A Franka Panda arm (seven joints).
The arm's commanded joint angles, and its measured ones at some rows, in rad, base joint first. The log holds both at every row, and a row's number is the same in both.
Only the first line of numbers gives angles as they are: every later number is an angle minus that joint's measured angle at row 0.
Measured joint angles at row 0: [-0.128, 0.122, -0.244, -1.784, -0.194, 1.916, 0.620]
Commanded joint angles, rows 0 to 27: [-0.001, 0.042, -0.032, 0.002, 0.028, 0.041, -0.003]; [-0.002, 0.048, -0.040, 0.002, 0.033, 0.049, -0.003]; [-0.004, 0.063, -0.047, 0.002, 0.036, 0.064, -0.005]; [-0.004, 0.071, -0.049, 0.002, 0.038, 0.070, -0.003]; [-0.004, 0.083, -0.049, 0.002, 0.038, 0.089, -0.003]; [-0.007, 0.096, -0.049, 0.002, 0.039, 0.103, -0.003]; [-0.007, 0.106, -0.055, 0.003, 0.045, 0.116, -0.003]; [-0.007, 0.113, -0.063, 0.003, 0.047, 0.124, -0.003]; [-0.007, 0.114, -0.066, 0.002, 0.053, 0.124, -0.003]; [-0.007, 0.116, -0.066, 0.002, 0.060, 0.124, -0.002]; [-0.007, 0.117, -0.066, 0.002, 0.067, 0.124, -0.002]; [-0.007, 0.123, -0.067, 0.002, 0.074, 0.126, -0.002]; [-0.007, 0.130, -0.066, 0.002, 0.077, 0.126, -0.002]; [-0.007, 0.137, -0.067, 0.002, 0.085, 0.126, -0.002]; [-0.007, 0.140, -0.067, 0.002, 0.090, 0.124, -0.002]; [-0.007, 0.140, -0.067, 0.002, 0.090, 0.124, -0.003]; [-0.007, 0.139, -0.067, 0.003, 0.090, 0.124, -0.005]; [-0.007, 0.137, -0.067, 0.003, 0.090, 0.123, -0.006]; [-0.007, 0.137, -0.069, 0.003, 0.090, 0.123, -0.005]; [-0.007, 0.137, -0.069, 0.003, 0.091, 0.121, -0.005]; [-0.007, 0.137, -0.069, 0.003, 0.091, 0.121, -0.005]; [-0.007, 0.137, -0.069, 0.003, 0.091, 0.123, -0.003]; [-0.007, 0.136, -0.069, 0.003, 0.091, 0.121, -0.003]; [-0.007, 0.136, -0.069, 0.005, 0.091, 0.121, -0.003]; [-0.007, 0.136, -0.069, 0.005, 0.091, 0.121, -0.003]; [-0.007, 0.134, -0.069, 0.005, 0.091, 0.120, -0.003]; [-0.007, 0.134, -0.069, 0.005, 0.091, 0.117, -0.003]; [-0.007, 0.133, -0.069, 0.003, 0.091, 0.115, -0.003]
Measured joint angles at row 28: [-0.008, 0.132, -0.067, 0.002, 0.075, 0.113, 0.001]
